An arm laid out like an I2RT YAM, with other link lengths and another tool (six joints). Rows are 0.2 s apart.
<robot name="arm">
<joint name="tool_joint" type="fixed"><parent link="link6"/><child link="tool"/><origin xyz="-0.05 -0.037 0.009" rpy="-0.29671 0 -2.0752"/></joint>
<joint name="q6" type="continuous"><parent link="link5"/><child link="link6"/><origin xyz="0.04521 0 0.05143" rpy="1.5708 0 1.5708"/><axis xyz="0 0 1"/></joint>
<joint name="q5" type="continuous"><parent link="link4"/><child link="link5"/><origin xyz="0.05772 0.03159 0.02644" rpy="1.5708 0 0"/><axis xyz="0 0 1"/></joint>
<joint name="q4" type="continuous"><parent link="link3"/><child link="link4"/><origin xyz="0.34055 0.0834 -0.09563"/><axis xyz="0 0 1"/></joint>
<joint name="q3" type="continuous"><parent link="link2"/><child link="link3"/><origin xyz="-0.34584 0 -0.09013" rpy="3.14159 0 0"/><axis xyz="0 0 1"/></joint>
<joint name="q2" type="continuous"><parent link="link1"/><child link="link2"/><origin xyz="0.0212 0.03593 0.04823" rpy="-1.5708 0 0"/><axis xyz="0 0 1"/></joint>
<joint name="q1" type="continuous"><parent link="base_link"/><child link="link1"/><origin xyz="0 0 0.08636"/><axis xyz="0 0 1"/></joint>
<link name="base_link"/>
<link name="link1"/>
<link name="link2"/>
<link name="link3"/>
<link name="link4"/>
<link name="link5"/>
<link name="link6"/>
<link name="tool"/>
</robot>
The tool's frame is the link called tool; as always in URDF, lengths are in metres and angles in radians. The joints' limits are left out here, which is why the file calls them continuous.
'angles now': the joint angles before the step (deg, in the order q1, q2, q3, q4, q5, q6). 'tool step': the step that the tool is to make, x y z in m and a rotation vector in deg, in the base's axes. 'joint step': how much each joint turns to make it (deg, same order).
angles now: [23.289, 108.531, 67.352, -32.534, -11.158, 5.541]
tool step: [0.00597, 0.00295, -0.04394, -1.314, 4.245, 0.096]
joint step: [-0.001, 5.464, 0.000, 1.050, -0.481, 0.021]
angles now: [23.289, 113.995, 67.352, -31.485, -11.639, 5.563]
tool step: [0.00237, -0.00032, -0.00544, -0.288, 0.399, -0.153]
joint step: [-0.131, 0.831, 0.263, 0.088, 0.109, 0.000]
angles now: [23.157, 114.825, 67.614, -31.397, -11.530, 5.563]
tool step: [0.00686, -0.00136, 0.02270, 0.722, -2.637, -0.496]
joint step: [-0.415, -1.749, 1.465, -0.504, 0.372, -0.001]
